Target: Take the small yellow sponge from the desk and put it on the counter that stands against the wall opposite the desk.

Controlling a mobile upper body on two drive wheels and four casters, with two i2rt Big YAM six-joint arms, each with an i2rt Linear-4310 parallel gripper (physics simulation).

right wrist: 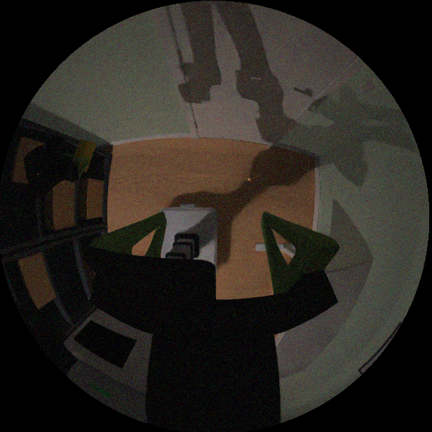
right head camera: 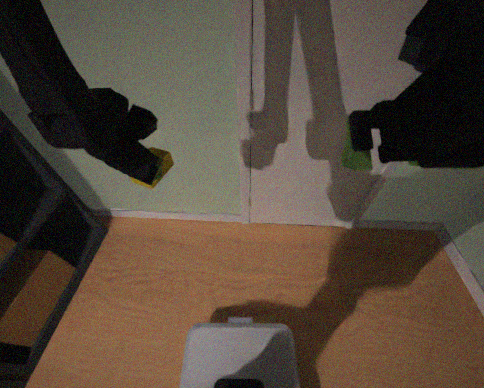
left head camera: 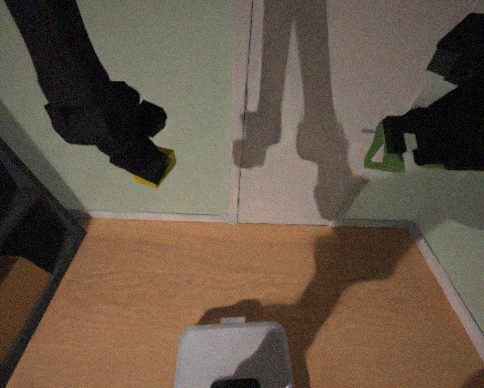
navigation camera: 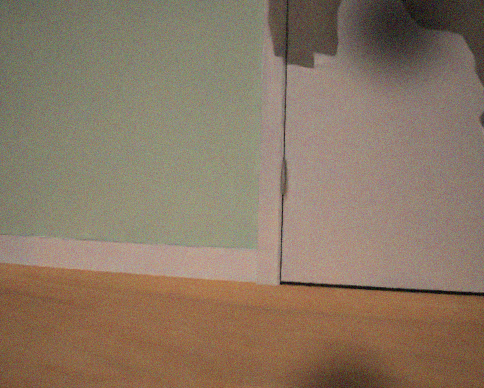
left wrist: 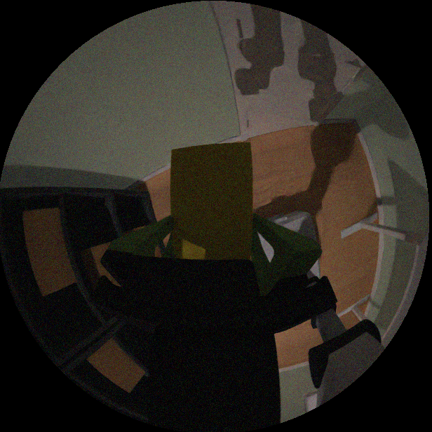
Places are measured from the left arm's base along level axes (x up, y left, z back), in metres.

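Pixels of known places: left gripper, fingertip midpoint: [right head camera: 150,171] [left head camera: 153,170]; right gripper, fingertip midpoint: [right head camera: 375,161] [left head camera: 393,163].
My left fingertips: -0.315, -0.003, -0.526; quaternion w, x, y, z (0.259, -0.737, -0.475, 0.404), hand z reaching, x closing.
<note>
Behind a point stands the place of what it marks, as x, y, z.
The small yellow sponge [left head camera: 169,169] @(-0.321, -0.042, -0.535) [right head camera: 166,166] @(-0.312, -0.044, -0.541) [left wrist: 212,190] [right wrist: 86,149] is between the green fingers of my left gripper [left head camera: 162,167] @(-0.315, -0.002, -0.526) [left wrist: 213,216], which is shut on it and holds it in the air, in front of a green wall in the head views. My right gripper [left head camera: 409,160] [right head camera: 390,161] @(-0.133, -0.450, -0.345) [right wrist: 213,216] is open and empty, high above the floor. A grey table top [right wrist: 330,310] shows at the lower right of the right wrist view; I cannot tell whether it is the desk or the counter.
A pale door [left head camera: 280,200] @(-1.101, -0.585, -1.064) [navigation camera: 375,225] @(-1.240, -0.527, -1.067) bearing arm shadows stands ahead beside the green wall [left head camera: 190,125] @(-0.545, -0.012, -1.115) [navigation camera: 125,125] @(-0.972, 0.185, -1.126). A dark shelf rack [left head camera: 75,240] @(-1.340, 0.865, -0.910) [right head camera: 95,232] @(-1.334, 0.898, -0.948) with brown boxes [left head camera: 20,295] @(-1.201, 0.908, -0.503) [right wrist: 62,205] stands at the left. My grey base [left head camera: 200,355] @(-1.150, -0.072, -0.197) is over the wooden floor. White table legs [left wrist: 360,227] show at the right.
</note>
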